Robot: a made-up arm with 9 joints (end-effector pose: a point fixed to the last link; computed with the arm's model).
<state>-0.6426 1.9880 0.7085 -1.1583 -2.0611 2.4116 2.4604 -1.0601 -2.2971</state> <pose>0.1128 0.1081 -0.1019 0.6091 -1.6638 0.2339</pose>
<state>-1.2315 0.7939 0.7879 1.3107 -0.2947 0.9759 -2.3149 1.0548 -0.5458</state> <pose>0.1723 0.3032 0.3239 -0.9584 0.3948 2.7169</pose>
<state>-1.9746 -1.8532 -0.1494 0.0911 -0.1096 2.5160 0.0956 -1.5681 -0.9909</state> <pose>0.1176 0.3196 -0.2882 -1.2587 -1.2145 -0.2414</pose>
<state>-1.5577 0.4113 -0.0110 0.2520 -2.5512 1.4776 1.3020 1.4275 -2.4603</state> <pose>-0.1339 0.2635 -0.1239 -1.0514 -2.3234 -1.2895</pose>
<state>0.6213 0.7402 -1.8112 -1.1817 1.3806 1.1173 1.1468 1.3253 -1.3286</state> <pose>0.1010 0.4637 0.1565 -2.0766 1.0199 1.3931</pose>
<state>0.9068 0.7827 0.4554 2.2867 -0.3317 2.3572 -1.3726 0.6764 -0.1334</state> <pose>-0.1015 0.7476 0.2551 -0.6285 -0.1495 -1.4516</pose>
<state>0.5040 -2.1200 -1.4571 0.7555 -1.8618 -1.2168 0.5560 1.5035 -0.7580</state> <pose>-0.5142 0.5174 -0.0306 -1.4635 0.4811 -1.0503</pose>
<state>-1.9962 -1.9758 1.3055 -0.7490 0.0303 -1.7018 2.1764 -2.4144 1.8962</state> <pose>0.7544 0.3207 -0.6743 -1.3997 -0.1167 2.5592</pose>
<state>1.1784 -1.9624 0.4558 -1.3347 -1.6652 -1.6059 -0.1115 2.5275 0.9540</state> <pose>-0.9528 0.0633 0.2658 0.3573 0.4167 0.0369</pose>
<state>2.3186 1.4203 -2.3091 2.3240 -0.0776 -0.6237 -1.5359 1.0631 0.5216</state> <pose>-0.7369 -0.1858 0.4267 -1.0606 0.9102 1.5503</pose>
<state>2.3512 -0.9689 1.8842 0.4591 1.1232 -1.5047 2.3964 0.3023 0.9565</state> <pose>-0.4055 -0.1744 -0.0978 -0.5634 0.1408 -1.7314</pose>
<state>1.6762 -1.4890 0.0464 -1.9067 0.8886 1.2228 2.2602 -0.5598 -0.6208</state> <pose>-0.6556 0.3932 0.2848 0.9214 -0.1106 1.2522</pose>
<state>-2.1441 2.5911 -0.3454 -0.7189 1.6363 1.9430 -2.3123 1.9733 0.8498</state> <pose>0.1564 0.1466 -0.0306 -0.7610 -1.7981 0.3699</pose>
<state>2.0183 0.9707 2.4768 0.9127 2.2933 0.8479 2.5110 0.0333 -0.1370</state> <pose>-0.3879 0.5511 -0.3474 -0.2570 0.6776 0.5884</pose>
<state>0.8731 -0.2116 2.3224 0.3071 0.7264 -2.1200 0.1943 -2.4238 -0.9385</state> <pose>-0.1599 0.2834 0.9162 1.8198 0.6637 -1.3210</pose>
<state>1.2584 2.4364 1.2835 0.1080 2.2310 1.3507 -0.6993 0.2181 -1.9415</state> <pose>0.2280 0.3445 0.0241 -0.1363 -2.0220 -0.9847</pose>
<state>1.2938 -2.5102 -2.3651 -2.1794 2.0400 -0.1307 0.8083 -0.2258 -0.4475</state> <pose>-0.7105 -0.1366 0.4531 1.7533 1.7553 1.2428</pose>
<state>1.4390 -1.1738 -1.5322 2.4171 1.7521 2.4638 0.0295 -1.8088 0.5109</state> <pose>0.2868 -0.0368 0.4066 -1.1866 -1.3922 -0.9048</pose>
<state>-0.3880 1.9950 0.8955 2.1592 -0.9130 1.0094 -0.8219 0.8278 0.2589</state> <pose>0.0591 0.2586 0.6128 2.4840 1.5915 0.2813</pose>
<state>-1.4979 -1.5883 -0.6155 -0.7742 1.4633 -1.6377 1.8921 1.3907 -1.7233</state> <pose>0.3918 0.7213 0.1850 1.4330 1.5040 0.0755</pose>
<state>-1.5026 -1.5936 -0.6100 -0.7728 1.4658 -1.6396 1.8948 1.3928 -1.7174</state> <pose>0.3947 0.7215 0.1812 1.4387 1.4997 0.0621</pose>
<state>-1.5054 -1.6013 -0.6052 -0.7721 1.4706 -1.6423 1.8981 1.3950 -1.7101</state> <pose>0.3993 0.7213 0.1781 1.4482 1.4900 0.0464</pose>
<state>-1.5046 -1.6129 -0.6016 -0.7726 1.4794 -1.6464 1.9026 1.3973 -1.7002</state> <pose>0.4069 0.7205 0.1765 1.4643 1.4705 0.0273</pose>
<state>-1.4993 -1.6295 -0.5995 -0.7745 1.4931 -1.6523 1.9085 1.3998 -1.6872</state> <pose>0.4182 0.7187 0.1768 1.4884 1.4385 0.0041</pose>
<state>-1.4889 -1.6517 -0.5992 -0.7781 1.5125 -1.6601 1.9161 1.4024 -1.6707</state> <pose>0.4339 0.7153 0.1796 1.5217 1.3921 -0.0230</pose>
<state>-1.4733 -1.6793 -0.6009 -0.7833 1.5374 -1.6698 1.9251 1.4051 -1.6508</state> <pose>0.4539 0.7098 0.1854 1.5637 1.3313 -0.0529</pose>
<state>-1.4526 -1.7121 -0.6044 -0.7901 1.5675 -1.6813 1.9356 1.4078 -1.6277</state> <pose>0.4778 0.7015 0.1947 1.6142 1.2560 -0.0847</pose>
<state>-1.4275 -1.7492 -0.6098 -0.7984 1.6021 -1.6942 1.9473 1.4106 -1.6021</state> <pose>0.5048 0.6897 0.2076 1.6714 1.1681 -0.1162</pose>
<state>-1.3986 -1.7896 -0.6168 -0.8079 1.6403 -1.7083 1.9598 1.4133 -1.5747</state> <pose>0.5337 0.6740 0.2244 1.7338 1.0694 -0.1462</pose>
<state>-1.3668 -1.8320 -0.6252 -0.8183 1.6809 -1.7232 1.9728 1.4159 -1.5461</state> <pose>0.5628 0.6542 0.2449 1.7993 0.9629 -0.1730</pose>
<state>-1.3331 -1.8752 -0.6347 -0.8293 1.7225 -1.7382 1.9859 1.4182 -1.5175</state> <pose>0.5907 0.6307 0.2687 1.8656 0.8521 -0.1952</pose>
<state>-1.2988 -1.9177 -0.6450 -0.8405 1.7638 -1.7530 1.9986 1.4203 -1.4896</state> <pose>0.6158 0.6043 0.2948 1.9305 0.7408 -0.2125</pose>
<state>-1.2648 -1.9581 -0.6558 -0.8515 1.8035 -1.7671 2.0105 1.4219 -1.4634</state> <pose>0.6370 0.5761 0.3222 1.9922 0.6327 -0.2244</pose>
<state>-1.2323 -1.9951 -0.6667 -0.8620 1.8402 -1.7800 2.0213 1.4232 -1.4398</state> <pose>0.6537 0.5478 0.3493 2.0484 0.5320 -0.2311</pose>
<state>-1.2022 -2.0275 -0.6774 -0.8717 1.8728 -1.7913 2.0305 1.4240 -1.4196</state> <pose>0.6658 0.5211 0.3751 2.0978 0.4421 -0.2331</pose>
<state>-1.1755 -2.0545 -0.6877 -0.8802 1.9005 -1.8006 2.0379 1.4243 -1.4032</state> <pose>0.6736 0.4974 0.3984 2.1393 0.3659 -0.2313</pose>
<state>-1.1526 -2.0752 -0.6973 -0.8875 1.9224 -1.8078 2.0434 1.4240 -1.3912</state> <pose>0.6778 0.4782 0.4185 2.1724 0.3056 -0.2261</pose>
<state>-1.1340 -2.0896 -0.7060 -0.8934 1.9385 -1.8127 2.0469 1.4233 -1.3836</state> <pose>0.6792 0.4641 0.4348 2.1966 0.2621 -0.2187</pose>
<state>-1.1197 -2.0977 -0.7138 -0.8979 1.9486 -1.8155 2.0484 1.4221 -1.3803</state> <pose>0.6786 0.4555 0.4473 2.2127 0.2354 -0.2096</pose>
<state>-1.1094 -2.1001 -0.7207 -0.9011 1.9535 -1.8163 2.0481 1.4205 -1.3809</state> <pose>0.6766 0.4521 0.4563 2.2210 0.2240 -0.1994</pose>
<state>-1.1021 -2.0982 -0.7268 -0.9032 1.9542 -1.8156 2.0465 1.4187 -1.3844</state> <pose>0.6735 0.4526 0.4626 2.2234 0.2241 -0.1883</pose>
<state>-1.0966 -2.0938 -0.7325 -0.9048 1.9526 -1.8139 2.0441 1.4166 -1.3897</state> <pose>0.6699 0.4555 0.4673 2.2222 0.2310 -0.1768</pose>
